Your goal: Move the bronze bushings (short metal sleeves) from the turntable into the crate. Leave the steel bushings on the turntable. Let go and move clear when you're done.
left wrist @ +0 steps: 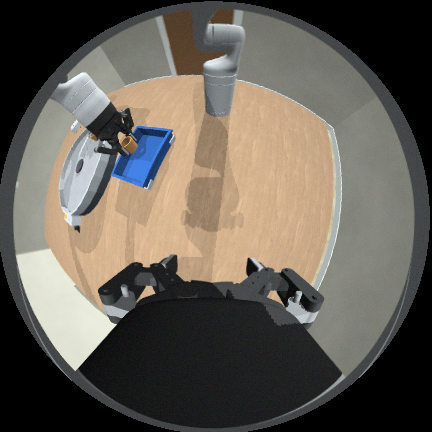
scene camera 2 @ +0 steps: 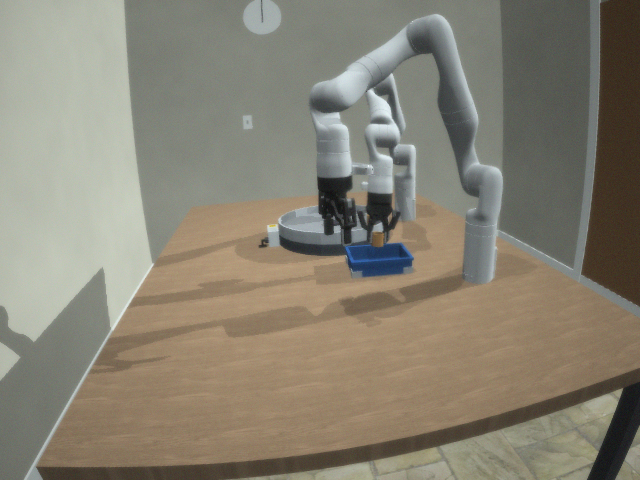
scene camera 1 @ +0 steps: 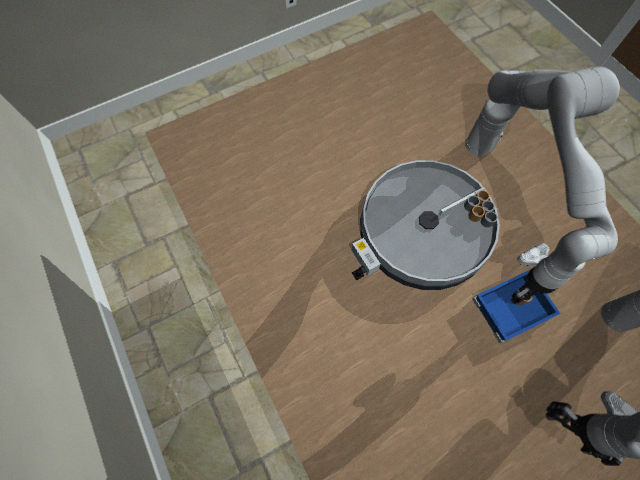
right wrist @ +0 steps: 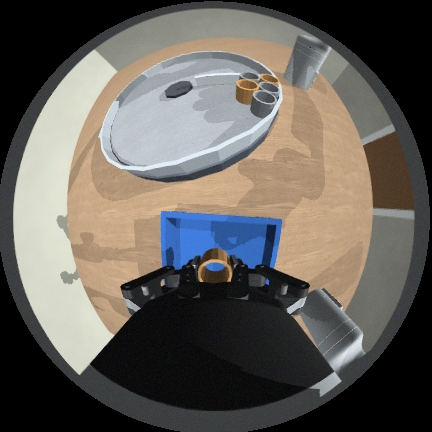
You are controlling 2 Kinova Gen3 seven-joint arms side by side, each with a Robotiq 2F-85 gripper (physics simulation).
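Places are measured from the left arm's base along level axes (x ahead, y left, z up), in centimetres.
Pixels of known places: left gripper, fingertip midpoint: [left wrist: 211,264] [scene camera 2: 337,239] [scene camera 1: 566,431]; right gripper, fingertip midpoint: [left wrist: 130,147] [scene camera 2: 377,243] [scene camera 1: 519,298] [right wrist: 214,261]; left arm's base, link origin: [left wrist: 217,109] [scene camera 2: 477,277] [scene camera 1: 617,316] [right wrist: 310,301]; right arm's base, link origin: [scene camera 2: 405,218] [scene camera 1: 478,145] [right wrist: 295,80].
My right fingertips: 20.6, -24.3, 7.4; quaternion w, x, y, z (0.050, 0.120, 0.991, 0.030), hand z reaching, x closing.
For each thing: its top centre in the pictures, then the offset to it from my right fingertips, as dx, dy, dz. "spot": a spot on its surface instead.
- bronze bushing, top centre: [right wrist: 212,275] [left wrist: 124,141] [scene camera 2: 377,232] -0.1, +0.1, +3.4
- blue crate, top centre: [right wrist: 216,262] [scene camera 2: 378,251] [left wrist: 137,151] [scene camera 1: 518,304] +0.3, +1.2, -2.4
- thin bar, surface spot: [right wrist: 217,78] [scene camera 1: 453,207] spot: -9.4, -32.2, -0.4
- turntable's dark hub, top centre: [right wrist: 177,87] [scene camera 1: 429,219] -1.0, -34.7, -1.3
- white box with a yellow label, surface spot: [scene camera 1: 366,256] spot: +22.3, -39.6, -1.6
My right gripper [scene camera 2: 378,235] [right wrist: 214,261] is shut on a bronze bushing [scene camera 2: 377,239] [left wrist: 129,145] [right wrist: 215,274] and holds it above the blue crate [scene camera 1: 499,331] [scene camera 2: 381,268] [left wrist: 131,178] [right wrist: 220,216]. On the turntable [scene camera 1: 408,253] [left wrist: 75,192] [right wrist: 150,140], near its rim, stand two bronze bushings: one bushing [scene camera 1: 477,213] [right wrist: 246,92] and another bushing [scene camera 1: 483,195] [right wrist: 269,79]. Steel bushings stand against them: one [scene camera 1: 472,202] [right wrist: 249,76], a second [scene camera 1: 490,218] [right wrist: 263,103] and a third [scene camera 1: 488,206] [right wrist: 269,89]. My left gripper [scene camera 2: 338,235] [left wrist: 211,264] is open and empty, high above the table, away from the crate.
A thin bar [scene camera 1: 460,201] [right wrist: 217,78] reaches from the turntable's dark hub [scene camera 1: 428,220] [right wrist: 179,89] toward the bushings. A white box with a yellow label [scene camera 1: 366,256] [scene camera 2: 272,236] sits at the turntable's side. The left arm's base [scene camera 2: 479,250] [right wrist: 330,320] stands near the crate.
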